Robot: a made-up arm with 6 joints. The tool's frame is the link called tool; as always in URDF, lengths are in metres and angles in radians.
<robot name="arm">
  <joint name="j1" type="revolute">
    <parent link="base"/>
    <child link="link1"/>
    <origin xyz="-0.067 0.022 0.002" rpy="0 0 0"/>
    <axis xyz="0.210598 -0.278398 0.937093"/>
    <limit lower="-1.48" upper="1.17" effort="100" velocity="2.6"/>
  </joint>
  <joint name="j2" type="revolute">
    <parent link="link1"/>
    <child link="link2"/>
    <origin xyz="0.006 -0.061 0.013" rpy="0 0 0"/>
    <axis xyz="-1 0 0"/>
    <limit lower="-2.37" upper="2.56" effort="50" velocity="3"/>
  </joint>
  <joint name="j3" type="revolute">
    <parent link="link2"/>
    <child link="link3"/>
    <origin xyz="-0.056 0.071 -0.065" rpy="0 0 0"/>
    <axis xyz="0 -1 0"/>
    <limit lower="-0.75" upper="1.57" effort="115" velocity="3"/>
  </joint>
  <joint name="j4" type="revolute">
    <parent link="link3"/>
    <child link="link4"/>
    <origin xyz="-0.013 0.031 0.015" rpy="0 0 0"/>
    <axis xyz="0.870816 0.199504 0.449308"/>
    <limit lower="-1.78" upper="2.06" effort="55" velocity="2.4"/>
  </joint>
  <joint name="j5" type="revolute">
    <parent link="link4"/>
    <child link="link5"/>
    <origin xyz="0.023 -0.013 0.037" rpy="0 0 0"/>
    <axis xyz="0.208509 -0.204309 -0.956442"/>
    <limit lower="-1.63" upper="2.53" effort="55" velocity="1.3"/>
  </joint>
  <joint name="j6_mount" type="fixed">
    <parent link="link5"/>
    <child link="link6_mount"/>
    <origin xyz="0.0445 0.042 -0.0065" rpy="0 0 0"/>
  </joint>
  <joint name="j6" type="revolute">
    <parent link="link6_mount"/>
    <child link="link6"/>
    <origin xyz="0.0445 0.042 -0.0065" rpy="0 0 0"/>
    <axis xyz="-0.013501 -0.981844 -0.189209"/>
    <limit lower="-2.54" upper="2.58" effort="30" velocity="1.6"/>
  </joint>
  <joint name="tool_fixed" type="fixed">
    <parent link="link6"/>
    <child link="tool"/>
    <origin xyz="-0.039 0.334 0.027" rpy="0 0 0"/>
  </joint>
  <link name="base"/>
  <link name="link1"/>
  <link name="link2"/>
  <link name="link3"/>
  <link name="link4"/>
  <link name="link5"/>
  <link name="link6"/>
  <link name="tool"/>
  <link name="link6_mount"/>
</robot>
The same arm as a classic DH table. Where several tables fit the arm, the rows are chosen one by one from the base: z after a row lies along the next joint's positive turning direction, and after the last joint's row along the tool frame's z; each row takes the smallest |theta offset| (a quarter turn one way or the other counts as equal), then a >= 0, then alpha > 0; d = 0 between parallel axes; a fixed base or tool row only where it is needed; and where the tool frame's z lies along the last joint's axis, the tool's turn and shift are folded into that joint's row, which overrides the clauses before.
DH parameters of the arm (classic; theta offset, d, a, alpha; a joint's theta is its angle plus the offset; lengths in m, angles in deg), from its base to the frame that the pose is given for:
base (fixed): 37.11 0.1576 -0.0402 20.43
j1: 54.67 -0.1355 -0.0548 -102.16
j2: -73.45 0.0564 -0.0650 90.00
j3: 27.29 -0.1030 0.0193 101.51
j4: 81.01 0.0236 0.0234 -106.79
j5: -78.07 0.0323 0.0789 -67.74
j6: -13.20 -0.4405 -0.0436 -100.91
tool (fixed): 0.79 -0.0372 0.0000 0.00
Joint limits (deg, base to tool): -84.80..67.04 -135.79..146.68 -42.97..89.95 -101.99..118.03 -93.39..144.96 -145.53..147.82

